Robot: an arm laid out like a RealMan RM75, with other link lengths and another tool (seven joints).
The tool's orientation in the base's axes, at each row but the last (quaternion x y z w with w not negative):
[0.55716, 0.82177, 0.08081, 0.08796]
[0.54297, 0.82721, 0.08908, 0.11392]
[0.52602, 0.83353, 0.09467, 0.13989]
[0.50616, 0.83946, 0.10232, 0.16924]
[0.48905, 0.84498, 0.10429, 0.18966]
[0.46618, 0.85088, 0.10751, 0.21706]
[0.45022, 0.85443, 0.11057, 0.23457]
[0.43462, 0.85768, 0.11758, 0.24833]
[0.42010, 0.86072, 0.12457, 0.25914]
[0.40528, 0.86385, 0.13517, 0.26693]
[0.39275, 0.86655, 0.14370, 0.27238]
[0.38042, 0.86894, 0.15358, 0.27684]
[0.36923, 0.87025, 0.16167, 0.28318]
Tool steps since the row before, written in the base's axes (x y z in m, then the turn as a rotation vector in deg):
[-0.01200, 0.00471, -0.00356, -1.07, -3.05, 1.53]
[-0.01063, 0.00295, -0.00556, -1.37, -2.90, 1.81]
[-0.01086, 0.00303, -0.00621, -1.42, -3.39, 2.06]
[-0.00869, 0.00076, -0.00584, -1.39, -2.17, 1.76]
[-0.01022, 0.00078, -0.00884, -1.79, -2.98, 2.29]
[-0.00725, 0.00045, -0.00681, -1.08, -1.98, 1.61]
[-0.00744, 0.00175, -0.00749, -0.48, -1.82, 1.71]
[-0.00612, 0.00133, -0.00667, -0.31, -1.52, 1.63]
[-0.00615, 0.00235, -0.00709, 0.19, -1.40, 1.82]
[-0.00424, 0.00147, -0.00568, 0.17, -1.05, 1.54]
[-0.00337, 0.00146, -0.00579, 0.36, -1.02, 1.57]
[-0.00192, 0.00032, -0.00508, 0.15, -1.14, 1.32]
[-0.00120, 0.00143, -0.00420, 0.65, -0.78, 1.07]
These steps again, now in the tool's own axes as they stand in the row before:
[0.00894, -0.00992, 0.00081, -2.53, -1.73, -1.84]
[0.00731, -0.00968, 0.00237, -2.30, -1.86, -2.19]
[0.00799, -0.00983, 0.00227, -2.76, -2.03, -2.45]
[0.00547, -0.00873, 0.00201, -1.64, -1.54, -2.16]
[0.00720, -0.01085, 0.00369, -2.28, -2.07, -2.80]
[0.00563, -0.00779, 0.00260, -1.59, -1.26, -1.89]
[0.00730, -0.00734, 0.00272, -1.78, -0.70, -1.68]
[0.00628, -0.00620, 0.00241, -1.60, -0.44, -1.53]
[0.00743, -0.00567, 0.00252, -1.82, 0.05, -1.41]
[0.00538, -0.00428, 0.00227, -1.44, 0.13, -1.19]
[0.00502, -0.00376, 0.00277, -1.53, 0.28, -1.10]
[0.00316, -0.00332, 0.00293, -1.42, -0.04, -1.03]
[0.00330, -0.00176, 0.00268, -1.34, 0.36, -0.50]

